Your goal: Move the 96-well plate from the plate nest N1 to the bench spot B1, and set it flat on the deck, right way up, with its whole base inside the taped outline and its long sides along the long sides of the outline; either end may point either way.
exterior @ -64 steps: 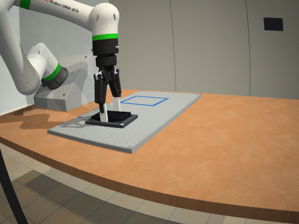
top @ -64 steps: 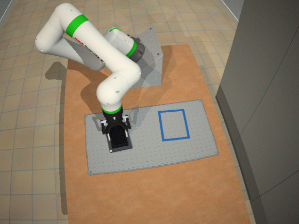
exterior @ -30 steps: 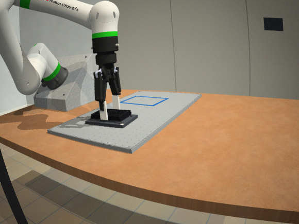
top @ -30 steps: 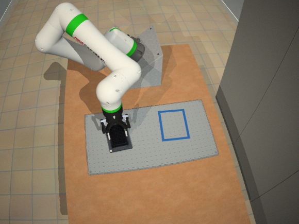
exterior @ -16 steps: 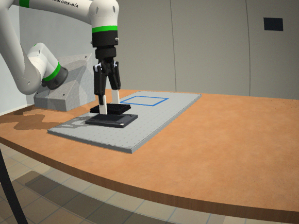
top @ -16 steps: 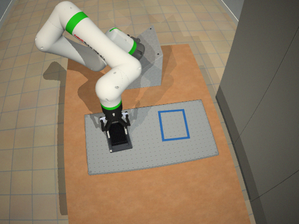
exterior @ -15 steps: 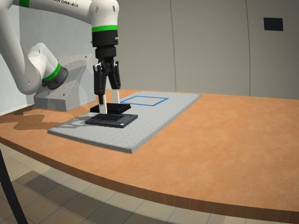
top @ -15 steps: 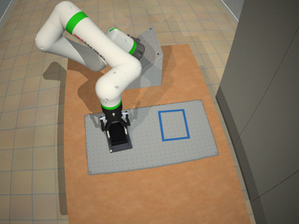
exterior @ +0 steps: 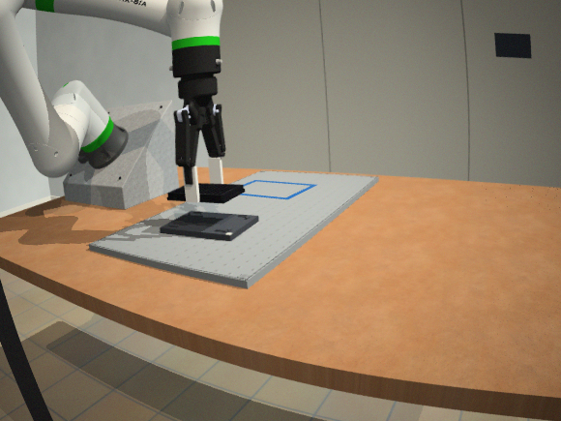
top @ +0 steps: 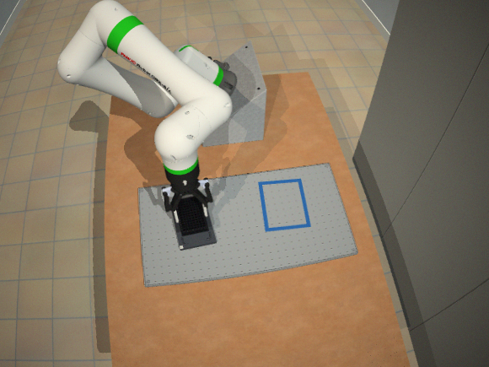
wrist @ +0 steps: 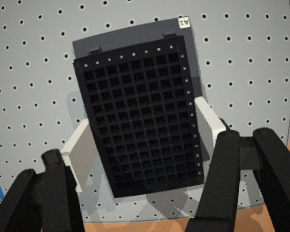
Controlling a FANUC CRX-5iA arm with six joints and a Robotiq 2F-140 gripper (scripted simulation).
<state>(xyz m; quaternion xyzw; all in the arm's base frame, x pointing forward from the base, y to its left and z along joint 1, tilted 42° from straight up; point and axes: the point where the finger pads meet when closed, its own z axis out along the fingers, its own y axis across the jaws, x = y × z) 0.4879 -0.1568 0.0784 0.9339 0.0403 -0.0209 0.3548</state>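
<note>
The dark plate nest N1 is 9 cm below my hand. Also, from my hand: black 96-well plate 2 cm below.
</note>
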